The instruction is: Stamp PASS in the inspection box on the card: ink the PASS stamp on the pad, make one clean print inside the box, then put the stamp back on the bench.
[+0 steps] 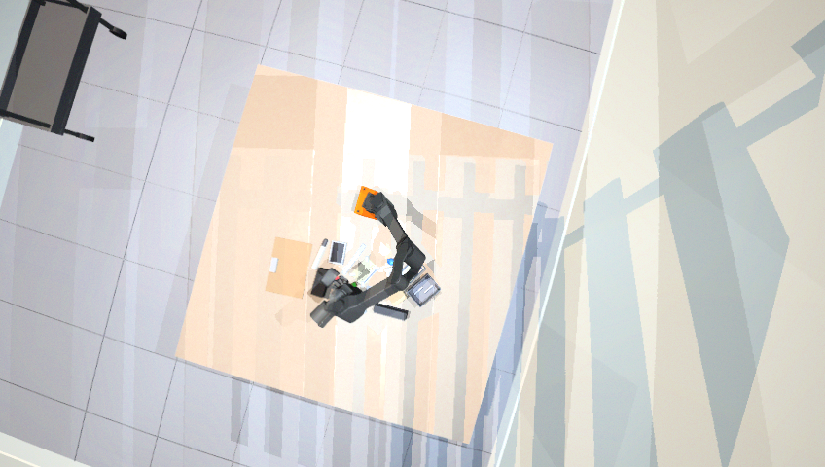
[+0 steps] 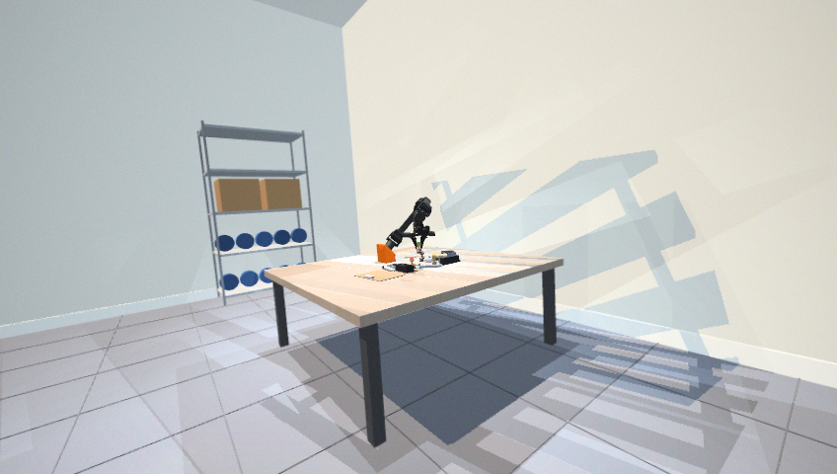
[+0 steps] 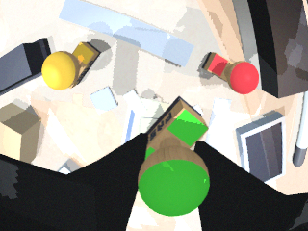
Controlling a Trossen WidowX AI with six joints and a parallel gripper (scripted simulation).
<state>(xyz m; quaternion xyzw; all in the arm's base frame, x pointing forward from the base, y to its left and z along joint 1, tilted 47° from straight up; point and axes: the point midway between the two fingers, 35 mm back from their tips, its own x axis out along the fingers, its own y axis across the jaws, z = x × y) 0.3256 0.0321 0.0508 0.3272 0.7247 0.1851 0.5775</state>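
The ink pad is 8 cm behind my gripper tip, 12 cm to the right of it and 10 cm below it. Also, from my gripper tip: dark block (5 cm ahead, 13 cm to the right, 8 cm below); then card (5 cm behind, 2 cm to the left, 10 cm below); then pass stamp (right at my gripper tip).
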